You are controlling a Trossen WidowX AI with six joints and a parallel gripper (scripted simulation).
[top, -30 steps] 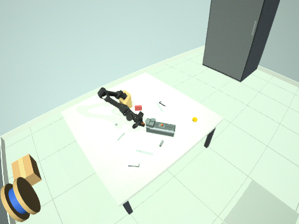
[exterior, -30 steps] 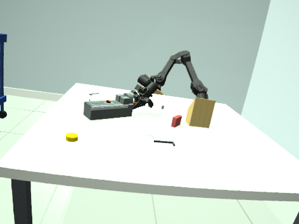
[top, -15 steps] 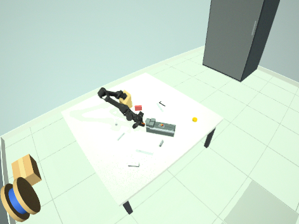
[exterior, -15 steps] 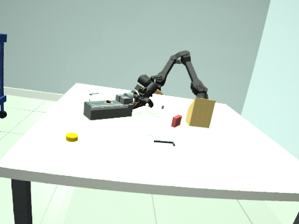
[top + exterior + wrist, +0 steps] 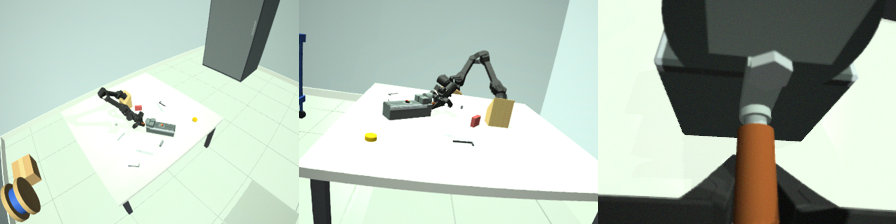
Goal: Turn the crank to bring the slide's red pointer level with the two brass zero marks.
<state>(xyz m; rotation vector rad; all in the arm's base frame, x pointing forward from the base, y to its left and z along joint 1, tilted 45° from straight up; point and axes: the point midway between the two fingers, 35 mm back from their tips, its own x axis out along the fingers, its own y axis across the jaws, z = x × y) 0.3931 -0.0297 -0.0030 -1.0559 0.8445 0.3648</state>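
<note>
My gripper tip is 13 cm short of the red pointer, 11 cm to the right of it and 5 cm below it. Also, from my gripper tip: yellow disc 47 cm to the left, 20 cm ahead, 2 cm below; then black hex key 35 cm to the left, 21 cm behind, 3 cm below; then orange crank handle 3 cm above, 2 cm behind, 1 cm to the right.
</note>
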